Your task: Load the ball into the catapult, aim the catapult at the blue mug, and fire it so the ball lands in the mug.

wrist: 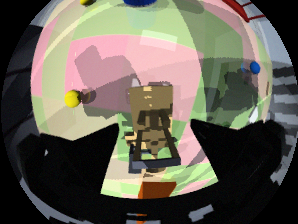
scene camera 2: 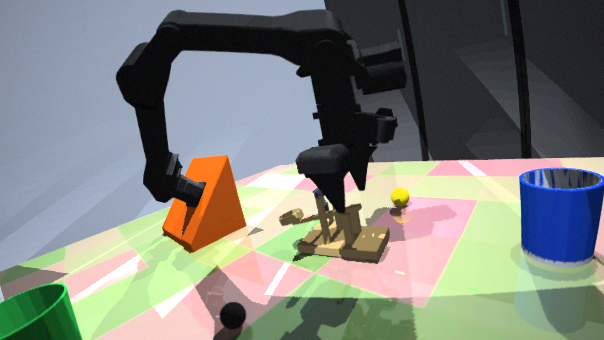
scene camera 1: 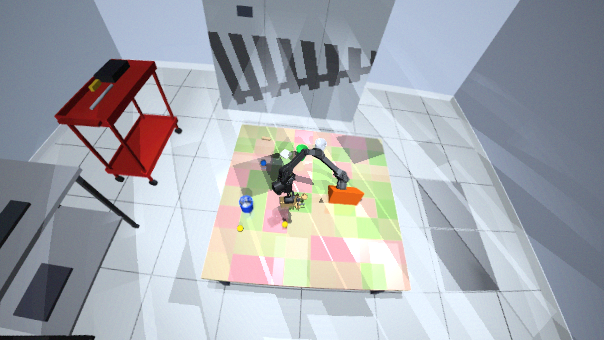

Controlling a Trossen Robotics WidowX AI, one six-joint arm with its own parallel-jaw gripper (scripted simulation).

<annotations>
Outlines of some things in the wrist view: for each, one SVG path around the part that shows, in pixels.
My gripper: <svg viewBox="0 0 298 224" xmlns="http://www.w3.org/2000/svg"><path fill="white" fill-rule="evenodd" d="M49 217L49 221L51 221L52 224L67 224L67 222L56 220L56 218L53 218L52 216ZM285 128L271 119L255 121L238 131L225 128L223 125L214 125L209 121L190 120L190 128L205 156L208 157L218 183L173 197L124 198L100 193L113 149L120 135L118 123L74 141L48 133L40 133L40 137L28 133L28 136L17 144L16 159L21 176L31 192L52 209L73 217L74 220L93 224L126 224L126 220L161 221L161 224L249 224L269 204L279 188L278 181L271 180L270 176L278 168L278 164L281 164L286 148ZM213 206L213 212L204 214L201 220L189 221L190 212L206 208L206 205Z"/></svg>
A wooden catapult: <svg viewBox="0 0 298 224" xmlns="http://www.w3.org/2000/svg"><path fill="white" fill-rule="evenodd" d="M173 85L129 87L129 104L133 132L126 133L125 135L126 147L130 147L128 173L141 175L141 169L145 169L146 173L160 173L165 171L165 167L178 167L178 165L181 165L180 153L176 149L177 145L174 144L172 137L170 137L172 136ZM152 153L152 160L142 160L142 155L148 155L148 153ZM158 148L169 148L172 157L170 159L158 159Z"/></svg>
</annotations>
